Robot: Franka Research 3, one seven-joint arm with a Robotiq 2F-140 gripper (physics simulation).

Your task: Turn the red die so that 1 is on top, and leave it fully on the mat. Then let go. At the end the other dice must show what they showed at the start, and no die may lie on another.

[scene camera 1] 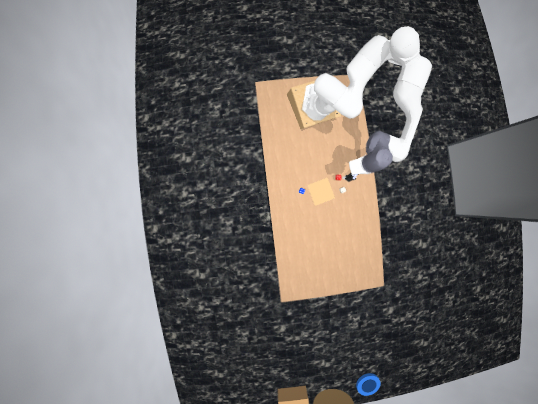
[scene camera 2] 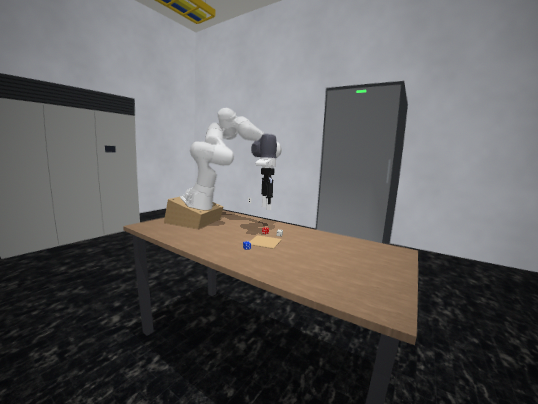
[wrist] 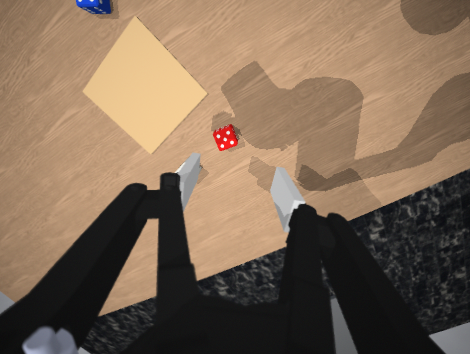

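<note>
The red die (scene camera 1: pixel 338 177) (scene camera 2: pixel 265 230) (wrist: pixel 225 138) lies on the table beside the mat (scene camera 1: pixel 321 192) (scene camera 2: pixel 265 242) (wrist: pixel 145 85), apart from it. In the wrist view its face with five pips points up toward the camera; a sliver of another face shows. The white die (scene camera 1: pixel 343 190) (scene camera 2: pixel 279 233) stands near it and does not show in the wrist view. The blue die (scene camera 1: pixel 302 190) (scene camera 2: pixel 247 245) (wrist: pixel 94 6) lies on the mat's other side. My gripper (scene camera 1: pixel 350 177) (scene camera 2: pixel 267 204) (wrist: pixel 236 172) points down above the table near the red die, partly open and empty.
The wooden table (scene camera 1: pixel 327 250) (scene camera 2: pixel 350 270) (wrist: pixel 45 150) has an edge close to my gripper's side. The arm's wooden base block (scene camera 1: pixel 296 107) (scene camera 2: pixel 182 215) stands at one end. A tall grey cabinet (scene camera 1: pixel 495 172) (scene camera 2: pixel 360 165) stands beyond the table.
</note>
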